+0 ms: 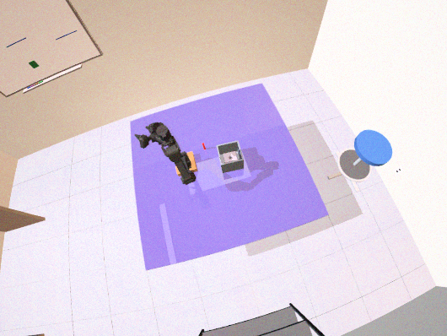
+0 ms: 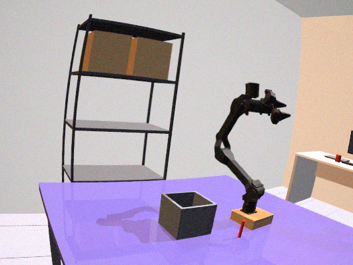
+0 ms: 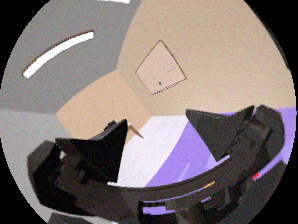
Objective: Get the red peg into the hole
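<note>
Now: gripper tip 490 mm above the red peg, 290 mm short of it and 100 mm to the right of it. From my gripper tip the other things lie so: light plate 490 mm below, 460 mm ahead, 60 mm to the right.
</note>
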